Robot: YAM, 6 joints.
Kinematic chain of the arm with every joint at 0, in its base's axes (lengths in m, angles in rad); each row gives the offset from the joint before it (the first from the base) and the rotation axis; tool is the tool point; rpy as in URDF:
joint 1: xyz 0 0 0.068 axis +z
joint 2: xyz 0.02 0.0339 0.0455 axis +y
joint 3: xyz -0.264 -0.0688 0 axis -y
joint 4: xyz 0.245 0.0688 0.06 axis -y
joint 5: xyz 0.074 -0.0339 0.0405 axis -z
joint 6: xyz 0.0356 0 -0.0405 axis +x
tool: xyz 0 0 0 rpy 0 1.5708 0
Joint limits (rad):
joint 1: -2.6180..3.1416
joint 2: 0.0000..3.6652
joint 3: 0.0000..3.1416
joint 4: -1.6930..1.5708
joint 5: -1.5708..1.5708
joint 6: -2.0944..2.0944
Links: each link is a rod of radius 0.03 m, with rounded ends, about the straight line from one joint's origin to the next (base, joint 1, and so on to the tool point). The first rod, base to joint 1, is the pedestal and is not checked.
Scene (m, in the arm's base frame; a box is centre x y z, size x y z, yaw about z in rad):
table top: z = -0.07
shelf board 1: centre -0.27 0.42 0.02 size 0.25 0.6 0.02 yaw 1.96
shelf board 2: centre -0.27 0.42 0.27 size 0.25 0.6 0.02 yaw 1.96
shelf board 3: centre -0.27 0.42 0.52 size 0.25 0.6 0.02 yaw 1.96
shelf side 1: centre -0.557 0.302 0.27 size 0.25 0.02 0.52 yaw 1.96
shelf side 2: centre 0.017 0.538 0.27 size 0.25 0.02 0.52 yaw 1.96
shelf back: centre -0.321 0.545 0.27 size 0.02 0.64 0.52 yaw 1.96
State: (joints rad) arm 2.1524 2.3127 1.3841 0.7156 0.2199 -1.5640
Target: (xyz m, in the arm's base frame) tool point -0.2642 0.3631 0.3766
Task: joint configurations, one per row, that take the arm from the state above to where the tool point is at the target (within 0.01 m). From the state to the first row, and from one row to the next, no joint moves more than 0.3 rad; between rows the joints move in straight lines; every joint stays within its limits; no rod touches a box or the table.
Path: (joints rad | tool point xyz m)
1: 2.1982 2.1197 1.1374 0.6911 0.2281 -1.5640 | -0.2563 0.3672 0.1370
2: 2.2440 1.9268 0.8908 0.6666 0.2363 -1.5640 | -0.2365 0.3099 0.1415
3: 2.2899 1.7338 0.6441 0.6421 0.2445 -1.5640 | -0.2091 0.2519 0.1376
4: 2.3357 1.5408 0.3975 0.6176 0.2527 -1.5640 | -0.1751 0.1952 0.1249
5: 2.3633 1.3721 0.6205 0.7116 0.2448 -1.5640 | -0.2049 0.2142 0.2445
6: 2.3908 1.2033 0.8435 0.8057 0.2369 -1.5640 | -0.1943 0.1927 0.3766
7: 2.3330 1.4283 1.0641 0.8030 0.2317 -1.5640 | -0.2228 0.2452 0.3898
8: 2.2751 1.6533 1.2848 0.8004 0.2265 -1.5640 | -0.2468 0.3029 0.3898
9: 2.2172 1.8782 1.5055 0.7977 0.2214 -1.5640 | -0.2642 0.3631 0.3766

